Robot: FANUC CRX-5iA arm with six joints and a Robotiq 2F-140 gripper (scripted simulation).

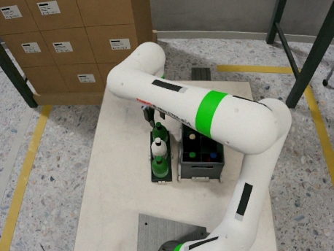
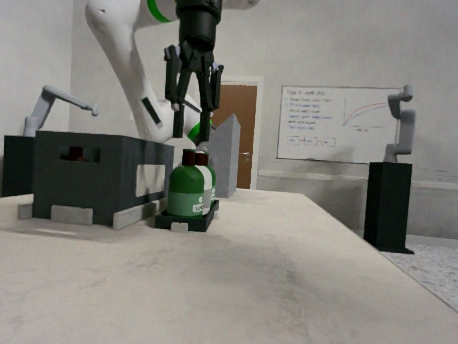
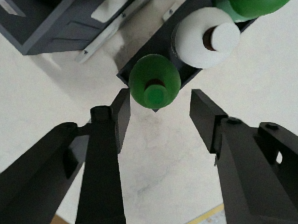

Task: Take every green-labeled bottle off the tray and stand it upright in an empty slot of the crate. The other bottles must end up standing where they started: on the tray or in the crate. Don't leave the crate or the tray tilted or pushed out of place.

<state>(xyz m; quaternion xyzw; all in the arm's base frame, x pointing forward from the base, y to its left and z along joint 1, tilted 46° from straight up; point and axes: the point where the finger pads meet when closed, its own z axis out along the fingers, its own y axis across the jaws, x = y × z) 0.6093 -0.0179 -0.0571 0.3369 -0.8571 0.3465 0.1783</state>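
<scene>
My hand is 8 cm past the white-labeled bottle and 13 cm above it. From my hand the other things lie so: dark crate: 9 cm behind, 20 cm to the right, 13 cm below; then dark tray: 9 cm behind, 20 cm below.
</scene>
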